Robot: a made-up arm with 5 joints.
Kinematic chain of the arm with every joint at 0, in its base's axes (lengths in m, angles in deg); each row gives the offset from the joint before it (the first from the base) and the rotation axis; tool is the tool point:
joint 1: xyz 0 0 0.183 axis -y
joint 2: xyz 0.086 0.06 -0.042 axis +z
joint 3: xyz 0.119 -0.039 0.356 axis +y
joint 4: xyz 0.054 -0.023 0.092 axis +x
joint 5: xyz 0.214 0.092 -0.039 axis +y
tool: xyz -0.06 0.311 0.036
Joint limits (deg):
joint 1: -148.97..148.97
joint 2: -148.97..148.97
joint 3: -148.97..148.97
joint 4: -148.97..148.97
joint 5: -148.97..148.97
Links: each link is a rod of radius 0.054 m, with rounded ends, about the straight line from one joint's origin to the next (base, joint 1, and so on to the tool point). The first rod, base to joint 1, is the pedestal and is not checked.
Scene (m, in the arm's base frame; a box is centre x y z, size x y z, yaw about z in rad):
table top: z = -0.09
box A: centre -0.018 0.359 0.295 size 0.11 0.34 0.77 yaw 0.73
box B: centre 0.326 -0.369 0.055 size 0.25 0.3 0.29 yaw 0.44
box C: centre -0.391 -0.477 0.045 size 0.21 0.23 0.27 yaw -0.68
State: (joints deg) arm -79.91 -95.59 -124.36 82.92 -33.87
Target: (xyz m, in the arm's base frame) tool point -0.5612 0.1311 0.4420
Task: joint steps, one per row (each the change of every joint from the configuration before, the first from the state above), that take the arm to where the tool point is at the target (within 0.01 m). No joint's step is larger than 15 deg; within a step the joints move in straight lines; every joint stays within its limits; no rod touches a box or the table.
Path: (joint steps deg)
1: 12.86 -1.20 11.85 1.23 1.26
2: 12.86 -1.20 11.84 1.23 1.26
3: 12.86 -1.21 11.85 1.23 1.26
4: 12.86 -1.20 11.84 1.23 1.26
5: 12.86 -1.20 11.85 1.23 1.26
6: 12.85 -1.20 11.84 1.23 1.26
7: 8.79 10.82 -8.92 11.30 0.22
8: 8.79 10.82 -8.93 11.30 0.23
9: 8.79 10.82 -8.92 11.30 0.22
10: 8.78 10.82 -8.93 11.31 0.23

